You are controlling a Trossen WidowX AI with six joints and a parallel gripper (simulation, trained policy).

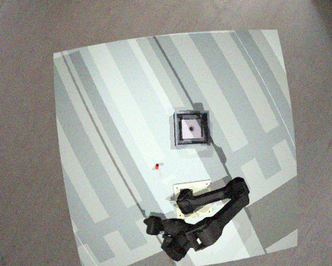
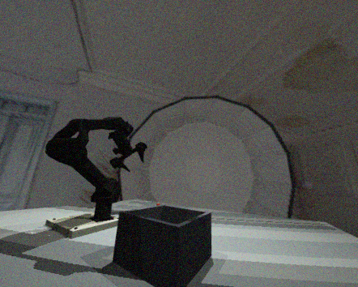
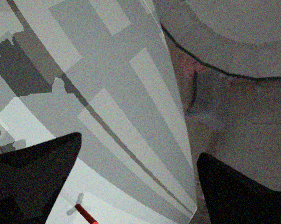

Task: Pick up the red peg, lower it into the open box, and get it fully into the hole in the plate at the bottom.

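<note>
Now: the red peg 19 cm ahead of my gripper tip and 20 cm below it. Round my gripper tip: dark box (38 cm ahead, 16 cm to the right, 21 cm below).
</note>
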